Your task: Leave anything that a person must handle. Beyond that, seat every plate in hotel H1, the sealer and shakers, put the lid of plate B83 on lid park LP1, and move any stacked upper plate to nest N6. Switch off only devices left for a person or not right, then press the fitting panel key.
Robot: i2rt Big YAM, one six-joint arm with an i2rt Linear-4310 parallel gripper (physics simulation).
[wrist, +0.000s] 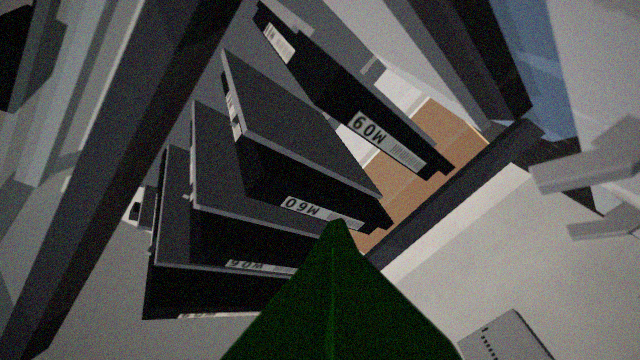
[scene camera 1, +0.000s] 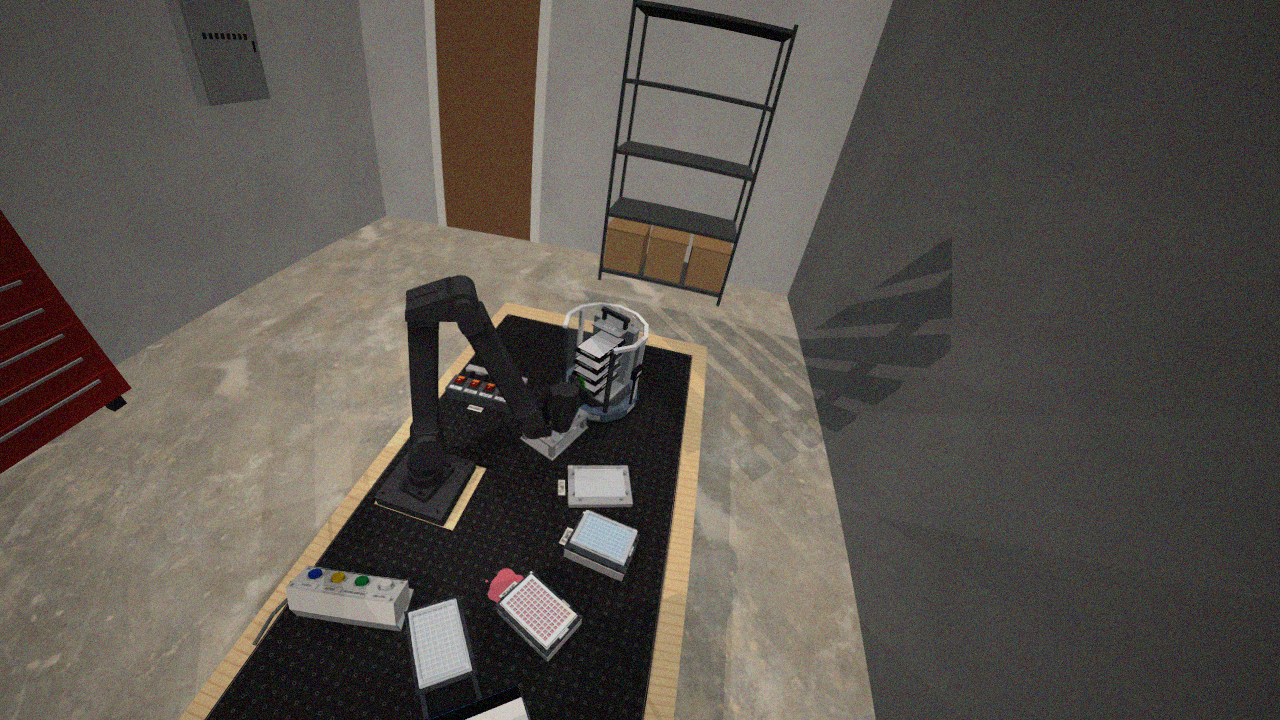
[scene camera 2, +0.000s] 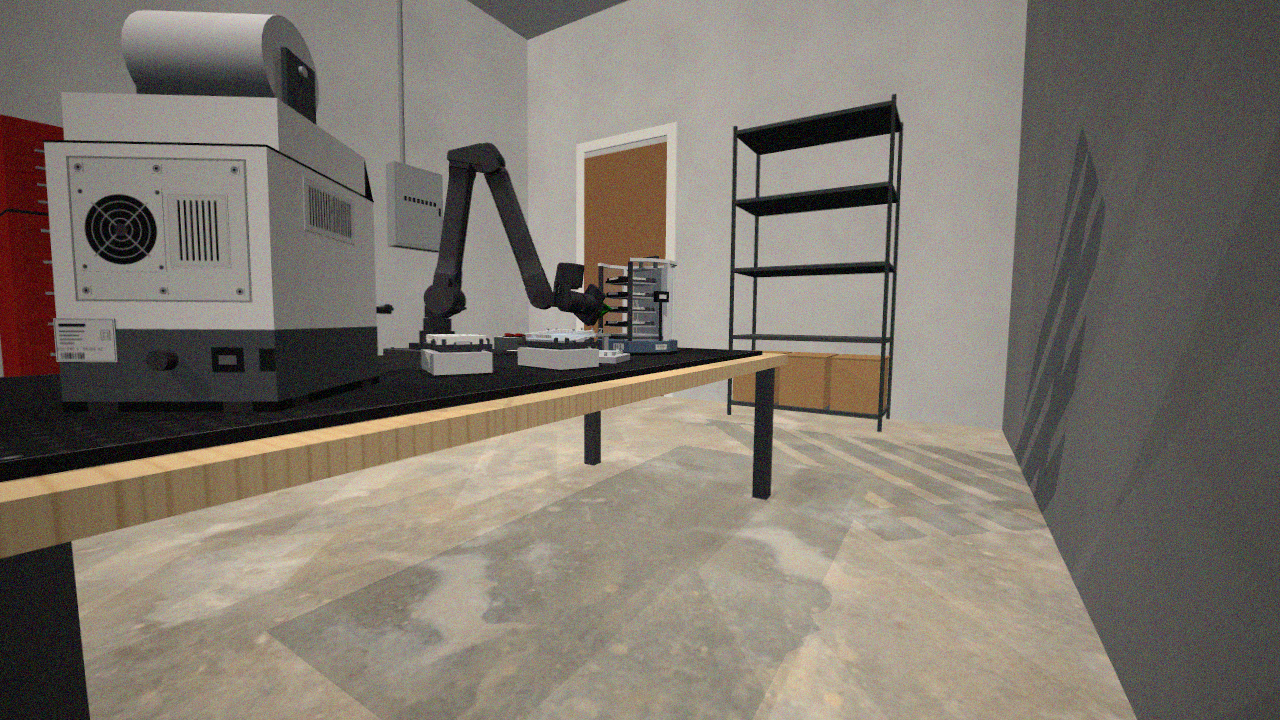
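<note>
My gripper is shut and empty; in the wrist view its green fingers meet in one point. It sits right at the open side of the plate hotel, whose dark shelves carry M09 labels. On the black mat lie a white lidded plate, a pale blue plate stacked on another, a red-welled plate with a pink tag, and a white plate. The key panel has blue, yellow and green keys.
A clear round guard rings the hotel. A dark device with red buttons stands by the arm base. A grey nest lies below the gripper. A large grey machine fills the near table end. A shelf rack stands behind.
</note>
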